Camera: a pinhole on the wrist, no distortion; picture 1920 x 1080 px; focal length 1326.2 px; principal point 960.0 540.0 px. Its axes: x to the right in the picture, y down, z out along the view. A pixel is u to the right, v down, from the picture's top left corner.
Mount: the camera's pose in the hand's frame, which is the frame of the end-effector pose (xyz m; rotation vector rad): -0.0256 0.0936 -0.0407 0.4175 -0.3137 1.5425
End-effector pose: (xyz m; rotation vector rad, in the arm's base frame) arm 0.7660 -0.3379 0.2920 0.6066 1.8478 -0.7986
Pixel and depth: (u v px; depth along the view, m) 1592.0 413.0 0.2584
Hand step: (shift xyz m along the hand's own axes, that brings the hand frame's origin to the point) 0.0172 0.0881 0.2433
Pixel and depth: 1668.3 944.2 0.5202
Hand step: -0.1469 0.1054 0.5577
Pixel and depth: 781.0 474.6 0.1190
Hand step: -0.0123 0.0259 0.0578
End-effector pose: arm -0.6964 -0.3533 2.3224 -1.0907 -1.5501 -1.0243
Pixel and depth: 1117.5 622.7 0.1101
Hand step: -0.0252 0.0557 0.0637
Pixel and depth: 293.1 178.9 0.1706
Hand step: 0.0307 -0.0588 0.0699
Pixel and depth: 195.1 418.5 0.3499
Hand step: 0.0266 -0.2432 0.1785
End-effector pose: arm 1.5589 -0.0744 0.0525 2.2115 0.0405 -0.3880
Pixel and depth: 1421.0 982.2 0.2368
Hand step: -0.0881 0.0594 0.2123
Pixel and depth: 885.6 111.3 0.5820
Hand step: 0.1993 -0.1934 0.4515
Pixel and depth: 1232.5 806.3 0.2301
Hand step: -0.0563 0.0317 0.1885
